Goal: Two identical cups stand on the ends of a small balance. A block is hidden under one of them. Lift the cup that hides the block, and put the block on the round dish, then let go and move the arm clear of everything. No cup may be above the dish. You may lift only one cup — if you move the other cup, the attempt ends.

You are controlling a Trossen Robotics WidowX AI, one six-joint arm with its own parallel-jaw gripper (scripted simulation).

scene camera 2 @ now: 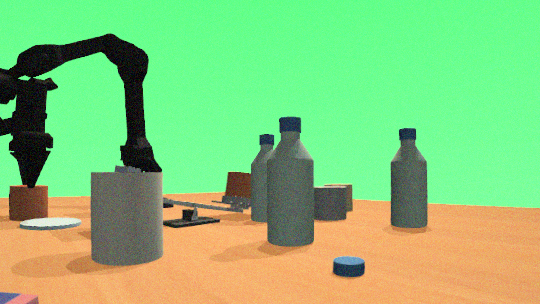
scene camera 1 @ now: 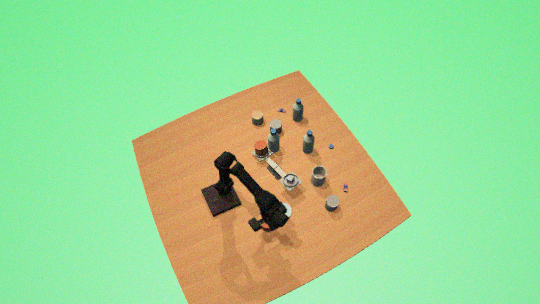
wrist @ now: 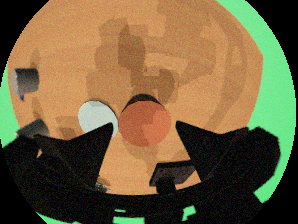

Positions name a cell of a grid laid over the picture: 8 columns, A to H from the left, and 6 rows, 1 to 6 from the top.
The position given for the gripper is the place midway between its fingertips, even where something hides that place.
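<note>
Scene camera 2: gripper (scene camera 2: A4) open, holding nothing; brown cup (scene camera 2: A5); grey balance (scene camera 2: D5). Wrist view: gripper again (wrist: D4), round white dish (wrist: C4).
</note>
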